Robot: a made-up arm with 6 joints. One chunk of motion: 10 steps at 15 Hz.
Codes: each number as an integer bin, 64 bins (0 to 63) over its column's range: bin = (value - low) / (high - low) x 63, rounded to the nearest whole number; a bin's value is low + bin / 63 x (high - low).
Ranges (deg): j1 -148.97..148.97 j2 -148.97..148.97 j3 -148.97..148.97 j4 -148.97..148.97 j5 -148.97..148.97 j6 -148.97..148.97
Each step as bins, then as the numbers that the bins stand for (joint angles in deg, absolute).
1 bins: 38 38 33 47 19 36
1 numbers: 30.74 30.74 7.09 73.30 -59.12 21.28
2 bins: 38 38 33 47 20 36
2 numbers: 30.74 30.74 7.09 73.30 -54.39 21.28
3 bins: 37 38 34 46 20 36
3 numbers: 26.01 30.74 11.82 68.57 -54.39 21.28
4 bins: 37 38 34 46 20 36
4 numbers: 26.01 30.74 11.82 68.57 -54.39 21.28
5 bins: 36 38 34 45 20 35
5 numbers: 21.28 30.74 11.82 63.84 -54.39 16.55
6 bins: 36 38 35 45 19 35
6 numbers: 21.28 30.74 16.55 63.84 -59.12 16.55
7 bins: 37 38 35 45 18 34
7 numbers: 26.01 30.74 16.55 63.84 -63.84 11.82
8 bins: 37 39 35 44 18 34
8 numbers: 26.01 35.47 16.55 59.12 -63.84 11.82
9 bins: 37 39 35 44 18 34
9 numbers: 26.01 35.47 16.55 59.12 -63.84 11.82
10 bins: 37 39 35 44 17 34
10 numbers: 26.01 35.47 16.55 59.12 -68.57 11.82
